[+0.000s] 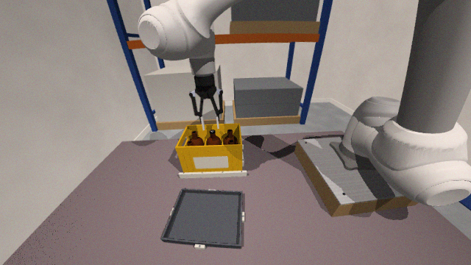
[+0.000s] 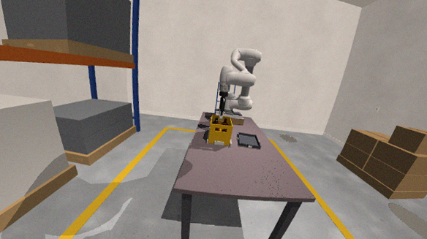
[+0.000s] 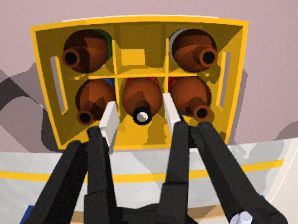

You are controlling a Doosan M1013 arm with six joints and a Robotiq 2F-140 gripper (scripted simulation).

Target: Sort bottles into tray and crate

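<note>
The brown capped bottle is 14 cm below my hand, 3 cm to the right of it and 1 cm ahead of it. Also, from my hand: yellow crate: 15 cm below, 1 cm to the left; dark grey tray: 29 cm to the left, 22 cm below, 4 cm behind.
</note>
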